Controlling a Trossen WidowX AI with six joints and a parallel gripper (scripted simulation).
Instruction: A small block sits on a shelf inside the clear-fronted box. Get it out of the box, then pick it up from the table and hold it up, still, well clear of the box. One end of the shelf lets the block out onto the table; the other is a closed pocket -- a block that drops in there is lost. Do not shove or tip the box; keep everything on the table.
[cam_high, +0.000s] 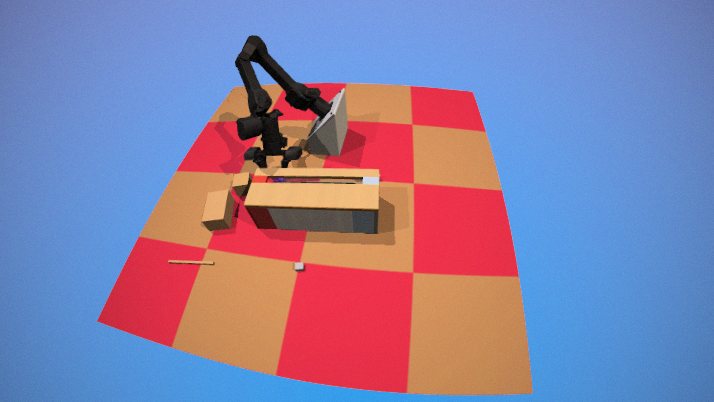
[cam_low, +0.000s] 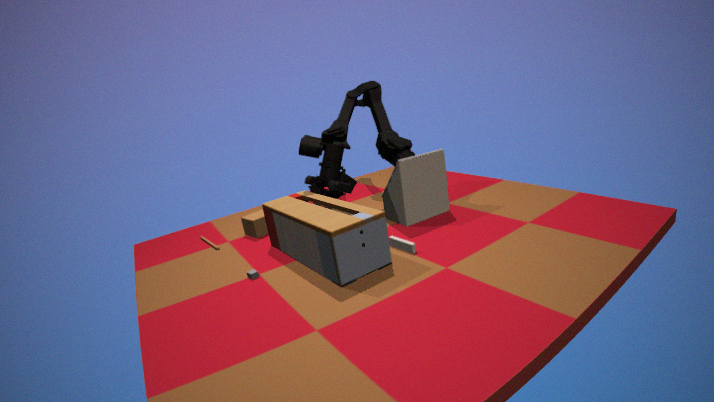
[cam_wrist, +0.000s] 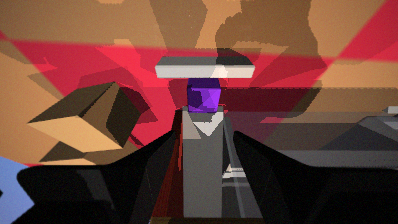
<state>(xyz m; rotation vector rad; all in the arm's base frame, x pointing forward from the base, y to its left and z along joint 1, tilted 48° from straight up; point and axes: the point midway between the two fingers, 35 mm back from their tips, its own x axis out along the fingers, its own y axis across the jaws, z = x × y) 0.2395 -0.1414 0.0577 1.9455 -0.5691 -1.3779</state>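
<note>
The purple block is 2 cm behind my gripper tip and 4 cm below it. Round my gripper tip: thin stick 32 cm ahead, 23 cm to the right, 6 cm below; box 5 cm ahead, 15 cm to the left; tan block 13 cm ahead, 18 cm to the right, 3 cm below.
</note>
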